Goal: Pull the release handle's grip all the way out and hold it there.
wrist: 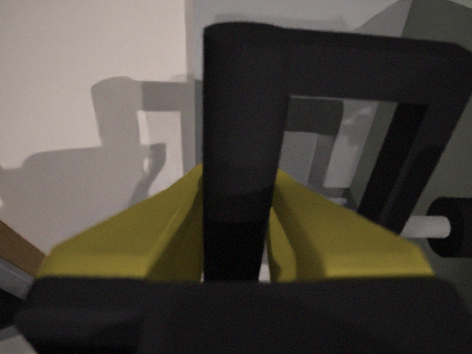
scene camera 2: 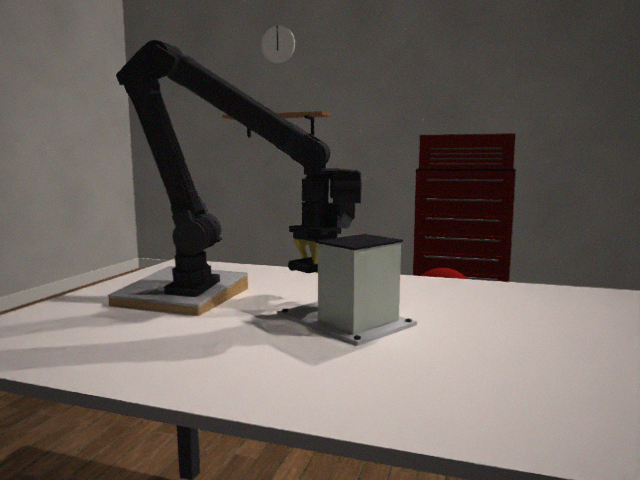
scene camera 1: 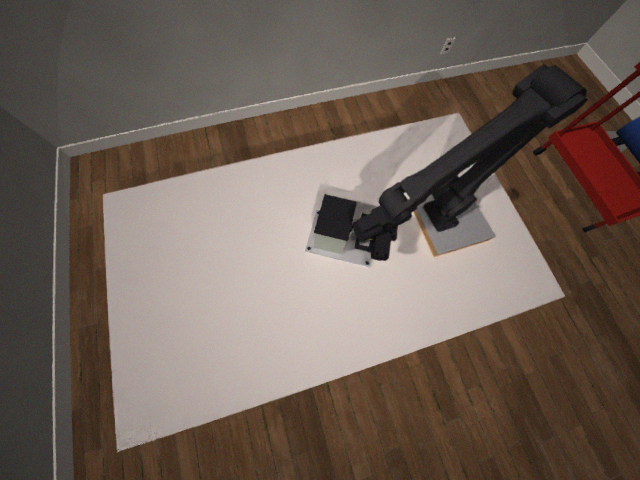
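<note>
The release handle's black grip (wrist: 235, 110) (scene camera 2: 301, 265) is a thick bar with an open frame behind it, running right towards the housing in the wrist view. The pale green housing (scene camera 1: 330, 242) (scene camera 2: 376, 289) (wrist: 457, 170) has a black top and stands upright on a grey base plate (scene camera 1: 338, 257) (scene camera 2: 385, 331). My gripper (wrist: 235, 176) (scene camera 2: 310, 258) points down beside the housing. Its yellow fingers are shut on the grip bar, one on each side. A light rod (wrist: 425, 226) with a black collar shows between handle frame and housing. Part of the bar is hidden behind the gripper body in the wrist view.
The arm's base stands on a grey board (scene camera 1: 462, 235) (scene camera 2: 139, 289) on the white table (scene camera 1: 217, 310) (scene camera 2: 465, 382). A red cart (scene camera 1: 599, 170) stands off the table's right end in scene camera 1. A red tool cabinet (scene camera 2: 465, 206) stands by the far wall.
</note>
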